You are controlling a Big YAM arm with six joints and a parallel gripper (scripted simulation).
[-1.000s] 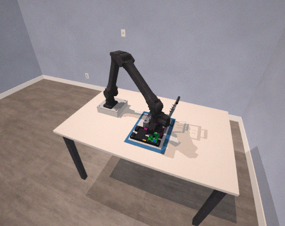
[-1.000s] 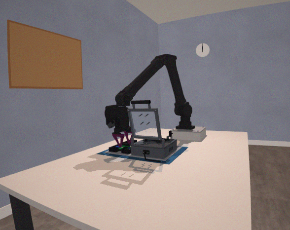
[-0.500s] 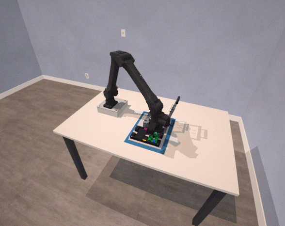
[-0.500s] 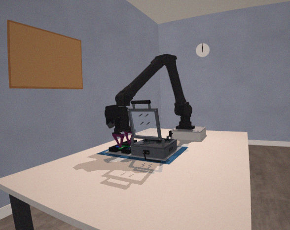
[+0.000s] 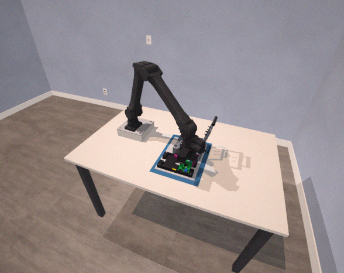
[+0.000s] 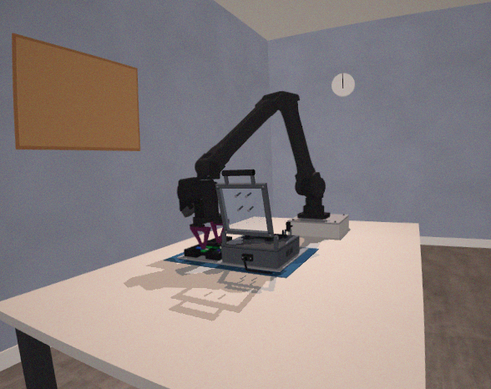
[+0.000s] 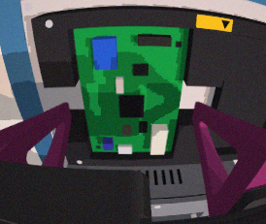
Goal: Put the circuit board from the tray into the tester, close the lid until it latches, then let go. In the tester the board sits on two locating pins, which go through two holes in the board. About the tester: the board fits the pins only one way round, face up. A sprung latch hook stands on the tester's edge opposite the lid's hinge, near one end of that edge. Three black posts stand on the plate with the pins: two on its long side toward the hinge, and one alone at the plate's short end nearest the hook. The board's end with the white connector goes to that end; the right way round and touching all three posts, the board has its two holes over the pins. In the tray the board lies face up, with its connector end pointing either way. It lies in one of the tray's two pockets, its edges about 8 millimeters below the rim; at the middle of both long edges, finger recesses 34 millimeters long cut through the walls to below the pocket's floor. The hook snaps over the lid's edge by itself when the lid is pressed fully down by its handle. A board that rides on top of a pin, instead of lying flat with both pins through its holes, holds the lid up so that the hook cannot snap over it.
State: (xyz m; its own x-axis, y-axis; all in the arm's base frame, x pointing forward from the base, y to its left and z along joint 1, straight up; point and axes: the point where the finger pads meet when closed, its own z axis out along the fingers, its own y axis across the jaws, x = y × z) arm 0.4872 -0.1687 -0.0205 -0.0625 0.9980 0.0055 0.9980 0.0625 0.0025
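Now: hand 20 mm above the green circuit board. Also, from my hand: clear lid (180 mm to the left, 140 mm above, 70 mm ahead); then small latch hook (220 mm to the left, 120 mm behind, 50 mm above).
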